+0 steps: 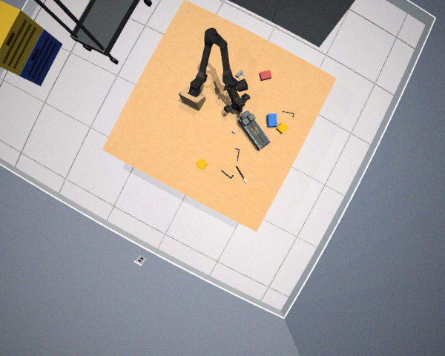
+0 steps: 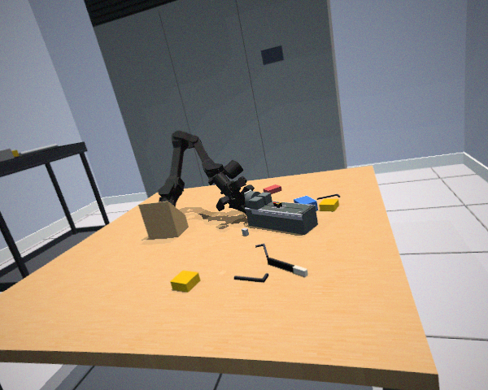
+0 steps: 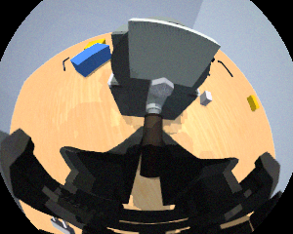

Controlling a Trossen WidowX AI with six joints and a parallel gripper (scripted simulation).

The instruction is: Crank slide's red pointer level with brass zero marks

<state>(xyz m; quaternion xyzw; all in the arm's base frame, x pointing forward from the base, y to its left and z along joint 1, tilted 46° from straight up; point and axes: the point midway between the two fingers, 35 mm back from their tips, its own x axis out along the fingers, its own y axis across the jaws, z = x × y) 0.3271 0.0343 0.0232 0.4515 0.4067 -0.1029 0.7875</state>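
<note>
My gripper tip is now 2 cm below the dark crank handle, 2 cm past it and 1 cm to the right of it. Also, from my gripper tip: small grey cube: 14 cm to the right, 2 cm below, 1 cm ahead; then blue block: 23 cm ahead, 5 cm to the left, 2 cm below; then red pointer: 13 cm ahead, 7 cm to the right, 5 cm above.
</note>
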